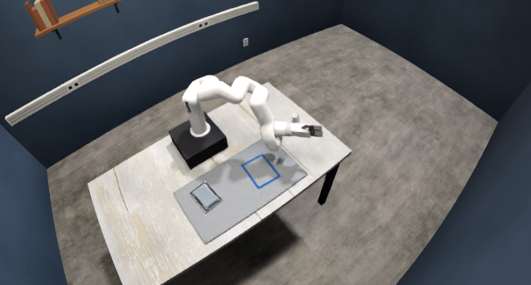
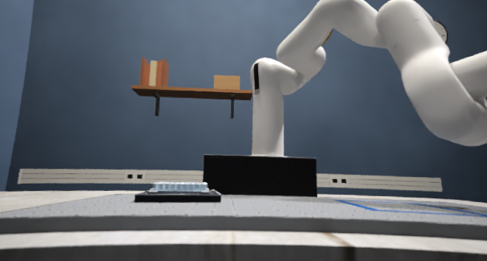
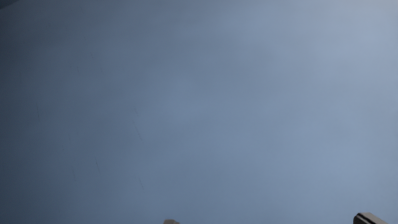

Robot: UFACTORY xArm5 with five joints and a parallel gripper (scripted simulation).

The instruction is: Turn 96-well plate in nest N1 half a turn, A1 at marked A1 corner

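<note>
The 96-well plate lies 210 mm behind my hand, 640 mm to the right of it and 240 mm below it. Round my hand: black plate nest: 210 mm behind, 640 mm to the right, 250 mm below.
</note>
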